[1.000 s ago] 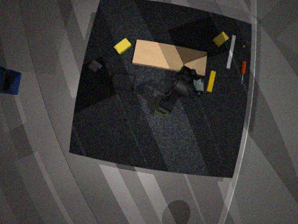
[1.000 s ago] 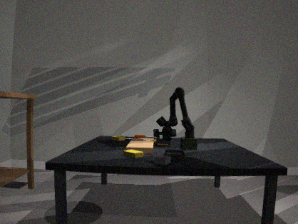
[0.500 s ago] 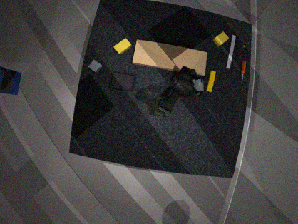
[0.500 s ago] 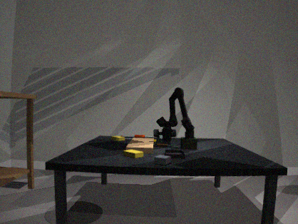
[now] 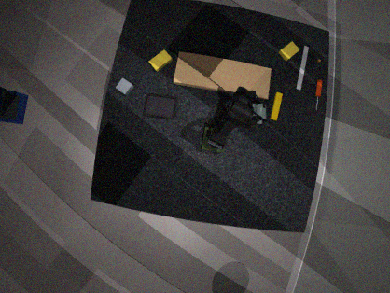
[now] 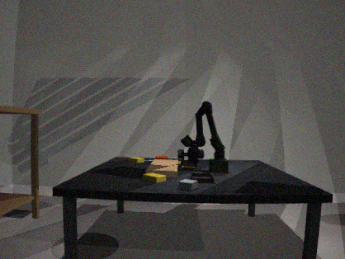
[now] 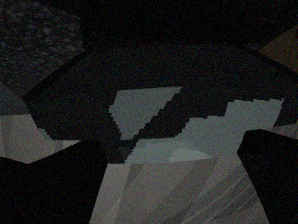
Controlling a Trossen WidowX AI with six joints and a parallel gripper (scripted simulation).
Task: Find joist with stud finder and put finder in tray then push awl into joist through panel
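Right now the dark grey stud finder is 1 cm to the left of my gripper tip, 1 cm below it and 1 cm ahead of it. Round my gripper tip: white bar 37 cm ahead, 19 cm to the right, 6 cm below; then yellow bar 9 cm to the right, 7 cm ahead, 5 cm below; then awl 12 cm to the left, 6 cm below, 4 cm behind.
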